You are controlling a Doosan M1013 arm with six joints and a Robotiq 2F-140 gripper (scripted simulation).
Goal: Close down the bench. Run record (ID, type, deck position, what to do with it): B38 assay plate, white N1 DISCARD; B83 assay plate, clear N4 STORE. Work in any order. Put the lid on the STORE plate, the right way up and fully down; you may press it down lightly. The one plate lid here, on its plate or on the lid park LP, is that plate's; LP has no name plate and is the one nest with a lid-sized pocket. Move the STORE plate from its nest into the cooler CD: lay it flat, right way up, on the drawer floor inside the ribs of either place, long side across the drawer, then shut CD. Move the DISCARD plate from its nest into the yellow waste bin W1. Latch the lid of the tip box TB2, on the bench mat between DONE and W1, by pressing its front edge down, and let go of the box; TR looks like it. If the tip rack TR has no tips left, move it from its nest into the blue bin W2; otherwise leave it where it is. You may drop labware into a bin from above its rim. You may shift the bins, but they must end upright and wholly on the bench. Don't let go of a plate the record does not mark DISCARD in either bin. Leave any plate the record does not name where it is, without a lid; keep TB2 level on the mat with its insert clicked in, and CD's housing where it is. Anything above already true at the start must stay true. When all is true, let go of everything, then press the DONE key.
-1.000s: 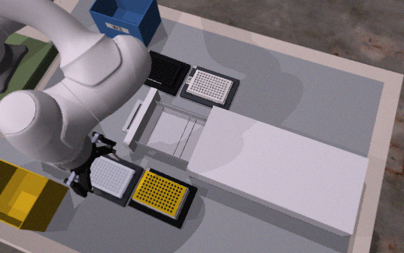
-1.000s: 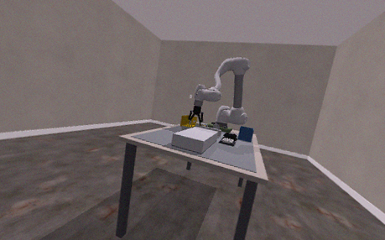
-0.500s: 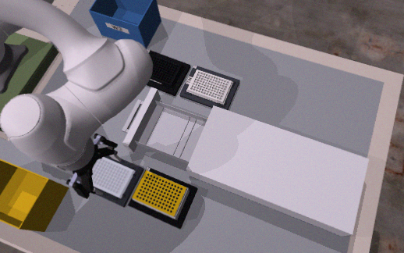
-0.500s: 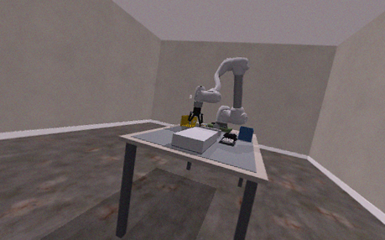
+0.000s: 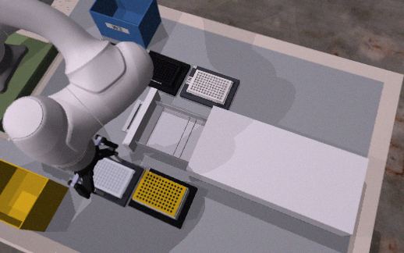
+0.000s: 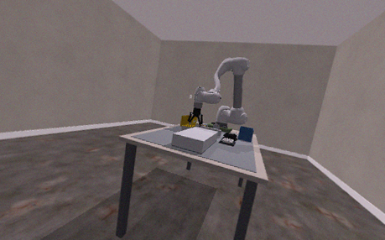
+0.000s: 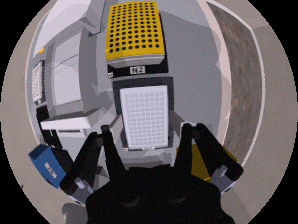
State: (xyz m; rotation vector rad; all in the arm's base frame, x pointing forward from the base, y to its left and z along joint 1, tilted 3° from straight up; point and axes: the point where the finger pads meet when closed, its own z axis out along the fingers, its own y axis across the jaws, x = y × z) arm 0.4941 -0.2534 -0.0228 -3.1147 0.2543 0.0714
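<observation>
Now: hand 10 mm above the flat grey lid. Round my hand: yellow tip rack: 160 mm ahead, 20 mm to the right, 20 mm above; clear assay plate: 20 mm below; yellow bin W1: 200 mm behind, 110 mm to the right.
</observation>
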